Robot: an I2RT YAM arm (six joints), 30 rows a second.
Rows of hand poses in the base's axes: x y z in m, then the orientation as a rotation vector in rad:
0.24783, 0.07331, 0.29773, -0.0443, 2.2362, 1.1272
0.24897, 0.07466, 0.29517, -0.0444, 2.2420, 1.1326
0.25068, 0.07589, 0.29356, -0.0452, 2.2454, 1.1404
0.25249, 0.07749, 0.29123, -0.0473, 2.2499, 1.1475
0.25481, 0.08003, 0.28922, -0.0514, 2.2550, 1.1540
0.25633, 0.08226, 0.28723, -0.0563, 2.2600, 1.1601
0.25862, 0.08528, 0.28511, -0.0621, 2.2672, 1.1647
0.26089, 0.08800, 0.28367, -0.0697, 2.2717, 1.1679
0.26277, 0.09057, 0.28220, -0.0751, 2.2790, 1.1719
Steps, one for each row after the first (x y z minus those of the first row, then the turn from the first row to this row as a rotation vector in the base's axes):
0.00114, 0.00135, -0.00256, 0.0015, 0.0066, 0.0039
0.00285, 0.00258, -0.00417, 0.0051, 0.0117, 0.0085
0.00466, 0.00418, -0.00650, 0.0076, 0.0172, 0.0139
0.00698, 0.00672, -0.00851, 0.0090, 0.0223, 0.0206
0.00850, 0.00895, -0.01050, 0.0100, 0.0270, 0.0276
0.01079, 0.01197, -0.01262, 0.0091, 0.0328, 0.0352
0.01306, 0.01469, -0.01406, 0.0078, 0.0353, 0.0427
0.01494, 0.01726, -0.01553, 0.0067, 0.0412, 0.0498

